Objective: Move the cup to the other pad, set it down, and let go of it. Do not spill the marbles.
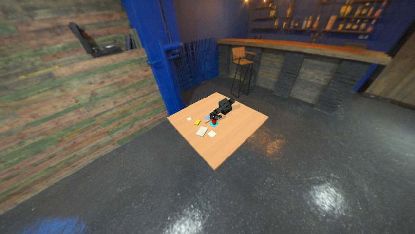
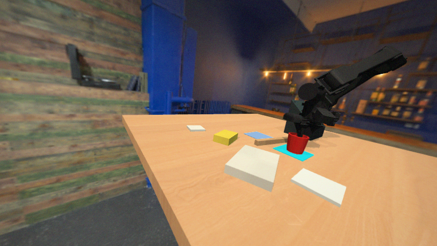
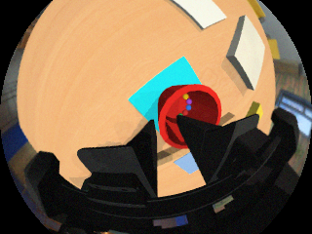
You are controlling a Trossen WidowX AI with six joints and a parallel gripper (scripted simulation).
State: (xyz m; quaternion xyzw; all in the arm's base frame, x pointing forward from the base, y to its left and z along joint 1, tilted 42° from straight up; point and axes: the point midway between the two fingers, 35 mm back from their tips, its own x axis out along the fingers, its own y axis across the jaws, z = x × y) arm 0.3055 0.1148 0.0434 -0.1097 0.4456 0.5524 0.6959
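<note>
Right now my gripper tip is 3 cm short of the red cup, 1 cm to the left of it and 2 cm above it. Also, from my gripper tip: thick white block 28 cm ahead, 2 cm to the right, 4 cm below; then wooden bar 1 cm ahead, 11 cm to the right, 5 cm below; then cyan pad 3 cm ahead, 1 cm to the right, 6 cm below.
</note>
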